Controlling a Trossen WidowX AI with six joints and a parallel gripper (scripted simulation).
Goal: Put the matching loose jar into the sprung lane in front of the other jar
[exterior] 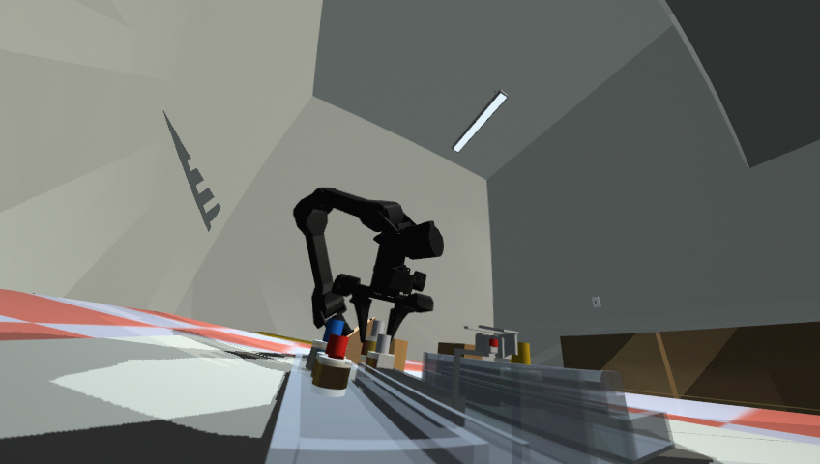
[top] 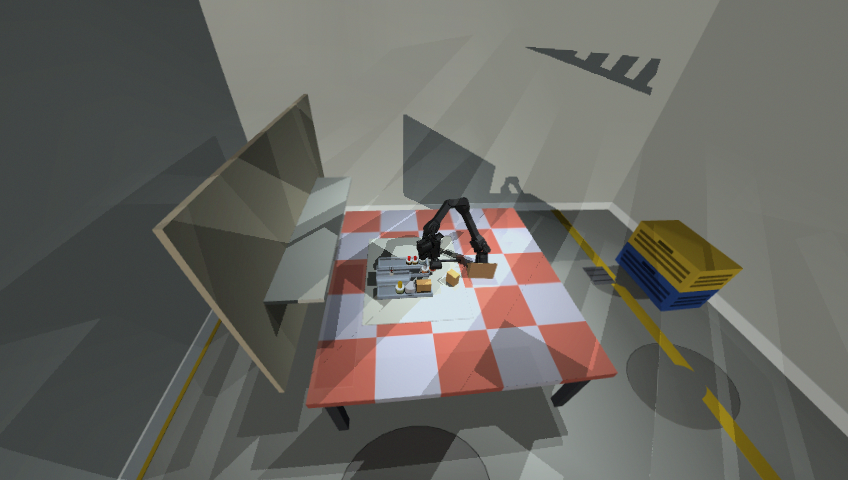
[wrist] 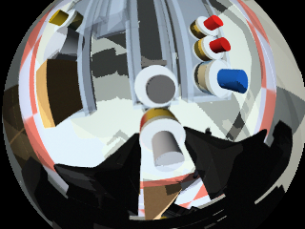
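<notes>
Right now the brown box is 5 cm ahead of my gripper tip, 13 cm to the left of it and 2 cm below it. The rest, counted from my gripper tip: grey lane rack: 19 cm ahead, 5 cm to the left, 3 cm below; tall panel: 66 cm ahead, 7 cm to the left, 34 cm above.
</notes>
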